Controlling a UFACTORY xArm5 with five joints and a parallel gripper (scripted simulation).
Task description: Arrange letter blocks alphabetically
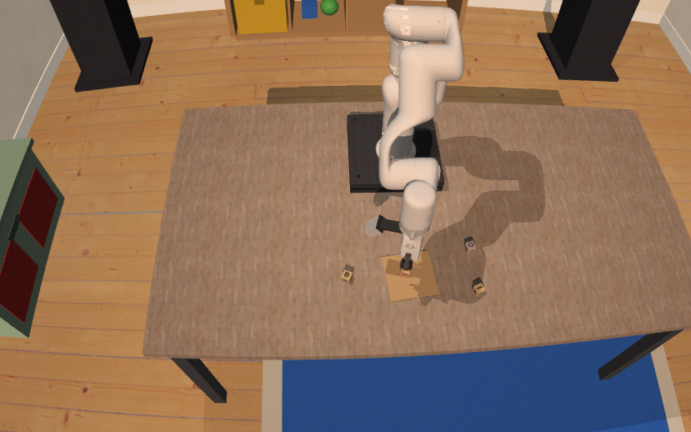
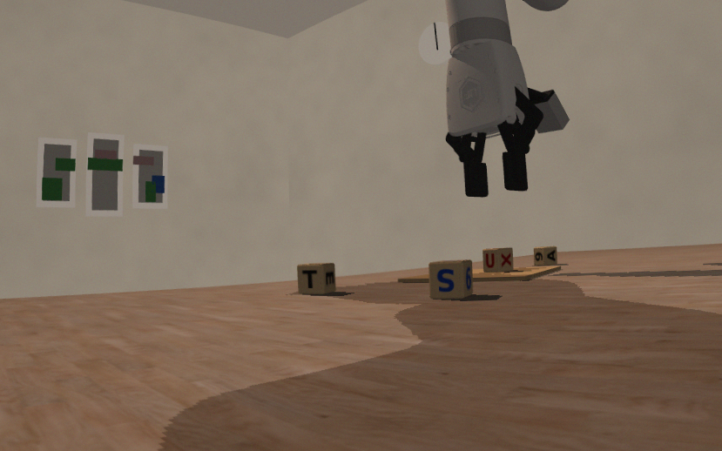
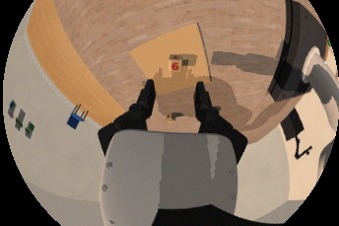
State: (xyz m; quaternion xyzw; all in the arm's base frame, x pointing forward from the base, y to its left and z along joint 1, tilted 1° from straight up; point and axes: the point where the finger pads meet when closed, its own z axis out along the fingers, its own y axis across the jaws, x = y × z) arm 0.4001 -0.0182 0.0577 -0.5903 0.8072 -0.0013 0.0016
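The letter block is 9 cm below my hand. From my hand the other things lie so: tan mat 1 cm ahead, 1 cm to the left, 10 cm below.
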